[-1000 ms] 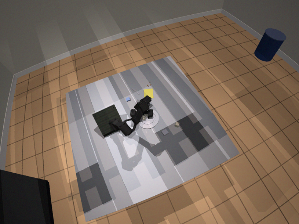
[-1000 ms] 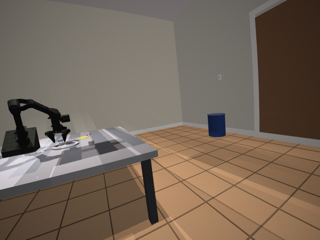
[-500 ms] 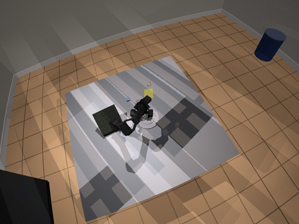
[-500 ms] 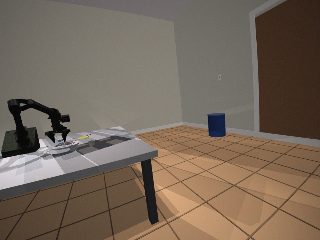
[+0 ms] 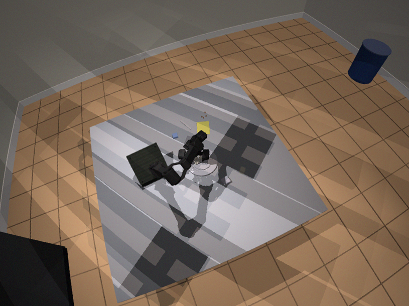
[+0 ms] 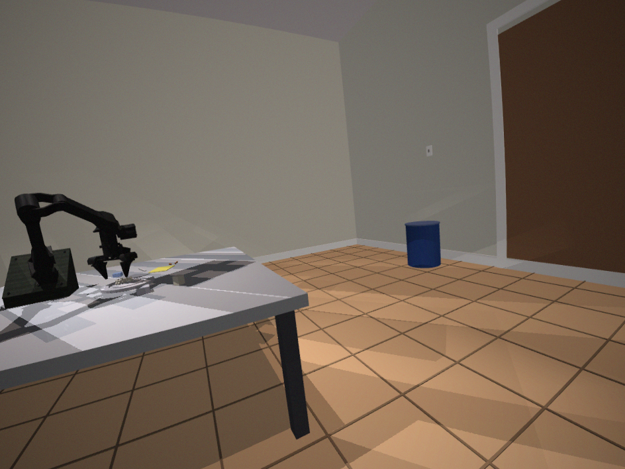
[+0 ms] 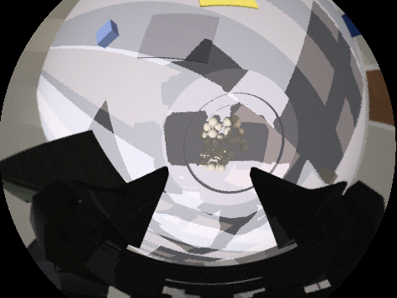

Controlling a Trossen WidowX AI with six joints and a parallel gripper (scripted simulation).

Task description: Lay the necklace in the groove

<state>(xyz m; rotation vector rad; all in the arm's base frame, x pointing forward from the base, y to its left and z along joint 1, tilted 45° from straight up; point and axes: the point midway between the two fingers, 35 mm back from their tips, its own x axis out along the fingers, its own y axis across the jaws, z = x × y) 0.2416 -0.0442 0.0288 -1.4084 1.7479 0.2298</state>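
Now: gripper tip 40 mm short of the round bead board, 30 mm above it and 10 mm to the left of it. Also, from my gripper tip: grey card: 170 mm to the left, 50 mm ahead, 40 mm below; then blue block: 270 mm to the left, 40 mm behind, 30 mm below; then white block: 200 mm to the right, 110 mm ahead, 30 mm below.
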